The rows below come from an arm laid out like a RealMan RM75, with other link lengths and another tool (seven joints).
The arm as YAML. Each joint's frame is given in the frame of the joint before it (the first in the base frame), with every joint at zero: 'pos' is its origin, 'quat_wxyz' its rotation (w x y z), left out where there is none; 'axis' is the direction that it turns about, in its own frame. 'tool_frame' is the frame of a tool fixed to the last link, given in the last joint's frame.
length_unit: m
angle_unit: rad
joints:
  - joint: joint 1
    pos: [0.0, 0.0, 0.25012]
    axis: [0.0, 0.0, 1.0]
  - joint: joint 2
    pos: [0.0, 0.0, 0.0]
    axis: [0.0, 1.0, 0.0]
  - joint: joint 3
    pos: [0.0, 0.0, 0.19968]
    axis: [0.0, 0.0, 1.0]
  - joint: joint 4
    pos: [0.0, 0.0, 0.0]
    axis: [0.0, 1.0, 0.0]
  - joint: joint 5
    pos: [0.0, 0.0, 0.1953]
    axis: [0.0, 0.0, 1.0]
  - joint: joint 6
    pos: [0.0, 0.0, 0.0]
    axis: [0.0, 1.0, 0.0]
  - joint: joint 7
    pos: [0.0, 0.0, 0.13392]
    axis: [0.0, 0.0, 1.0]
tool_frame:
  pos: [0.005, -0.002, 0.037]
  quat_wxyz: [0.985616, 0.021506, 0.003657, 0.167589]
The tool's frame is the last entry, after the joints.
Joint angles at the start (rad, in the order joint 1, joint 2, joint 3, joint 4, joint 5, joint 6, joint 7):
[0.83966, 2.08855, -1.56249, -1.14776, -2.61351, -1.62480, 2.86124]
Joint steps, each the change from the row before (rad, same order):
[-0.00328, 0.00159, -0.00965, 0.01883, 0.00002, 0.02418, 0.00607]
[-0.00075, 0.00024, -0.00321, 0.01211, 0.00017, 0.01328, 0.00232]
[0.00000, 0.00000, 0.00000, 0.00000, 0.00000, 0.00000, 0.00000]
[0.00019, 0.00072, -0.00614, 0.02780, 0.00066, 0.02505, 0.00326]
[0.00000, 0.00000, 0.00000, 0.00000, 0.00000, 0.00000, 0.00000]
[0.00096, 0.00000, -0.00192, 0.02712, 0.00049, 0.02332, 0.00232]
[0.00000, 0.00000, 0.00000, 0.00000, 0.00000, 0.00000, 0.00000]
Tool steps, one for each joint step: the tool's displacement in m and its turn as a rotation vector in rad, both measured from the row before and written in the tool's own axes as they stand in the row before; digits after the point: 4 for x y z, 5 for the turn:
[0.0000, -0.0007, 0.0049, 0.00165, -0.00110, 0.01027]
[-0.0001, -0.0008, 0.0025, 0.00069, -0.00068, 0.00651]
[0.0000, 0.0000, 0.0000, 0.00000, 0.00000, 0.00000]
[0.0002, -0.0016, 0.0054, 0.00159, 0.00220, 0.01203]
[0.0000, 0.0000, 0.0000, 0.00000, 0.00000, 0.00000]
[-0.0001, -0.0021, 0.0047, 0.00092, 0.00097, 0.01373]
[0.0000, 0.0000, 0.0000, 0.00000, 0.00000, 0.00000]

